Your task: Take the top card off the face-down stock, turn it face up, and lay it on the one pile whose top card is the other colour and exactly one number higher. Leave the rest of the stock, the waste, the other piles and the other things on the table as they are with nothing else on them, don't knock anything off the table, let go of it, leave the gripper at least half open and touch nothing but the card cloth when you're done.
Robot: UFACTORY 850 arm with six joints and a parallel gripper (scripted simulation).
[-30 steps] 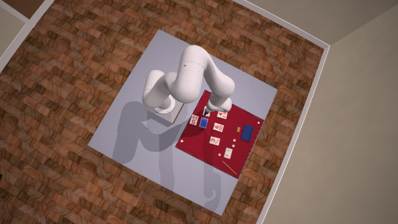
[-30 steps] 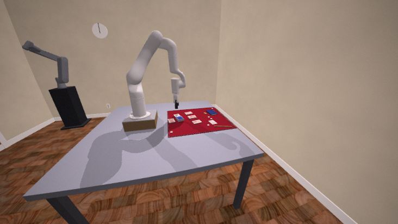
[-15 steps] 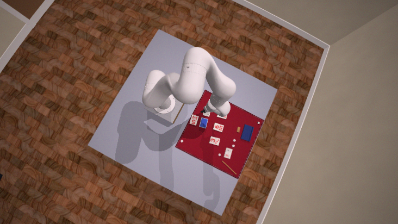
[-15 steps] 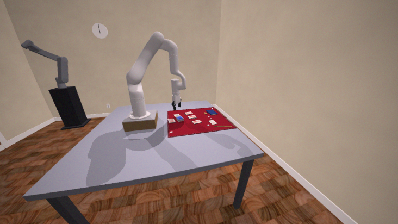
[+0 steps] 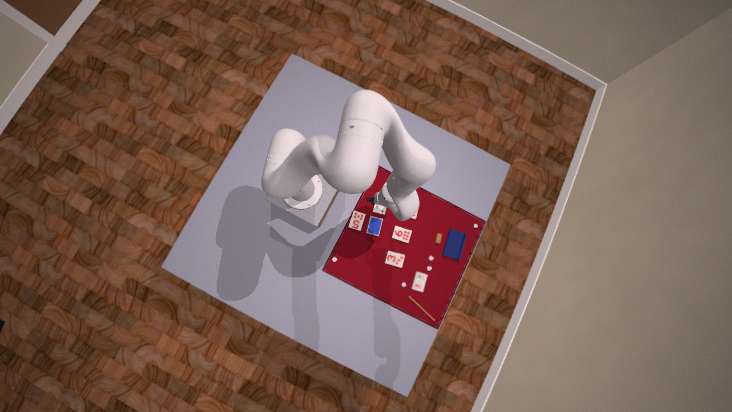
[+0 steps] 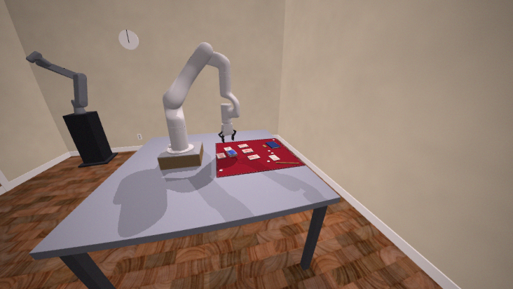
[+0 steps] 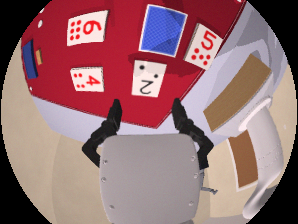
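My hand is 9 cm past the card, 12 cm to the left of it and 8 cm above it. Also, from my hand: pencil 36 cm ahead, 41 cm to the right, 8 cm below; then red card cloth 19 cm ahead, 14 cm to the right, 10 cm below.
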